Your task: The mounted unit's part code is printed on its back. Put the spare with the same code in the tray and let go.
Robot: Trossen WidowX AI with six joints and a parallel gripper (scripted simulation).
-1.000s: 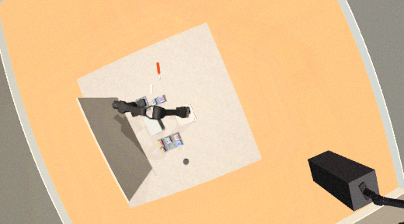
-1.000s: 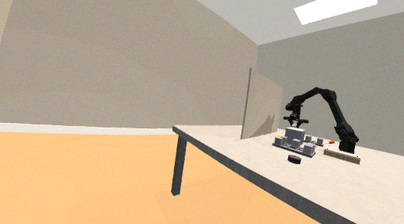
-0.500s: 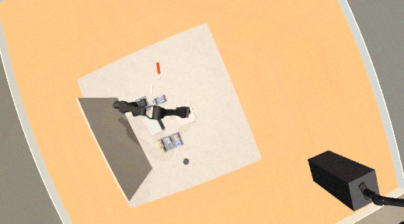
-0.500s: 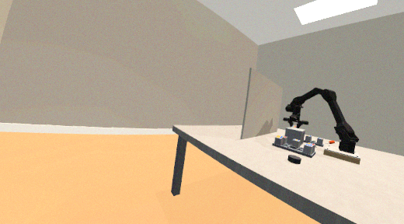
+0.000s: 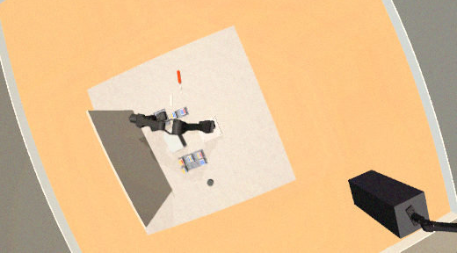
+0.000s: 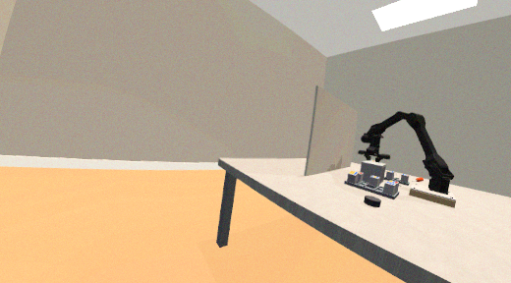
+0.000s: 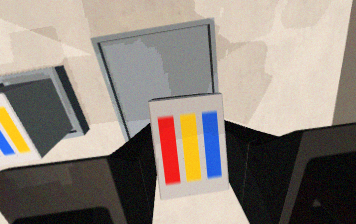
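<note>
My gripper tip is 1 cm past the flat grey tray and 5 cm above it. Round my gripper tip: mounted unit: 7 cm behind, 19 cm to the left; then spare: 5 cm behind, 36 cm to the left, 1 cm below; then tall panel: 16 cm ahead, 21 cm to the left, 17 cm above.
</note>
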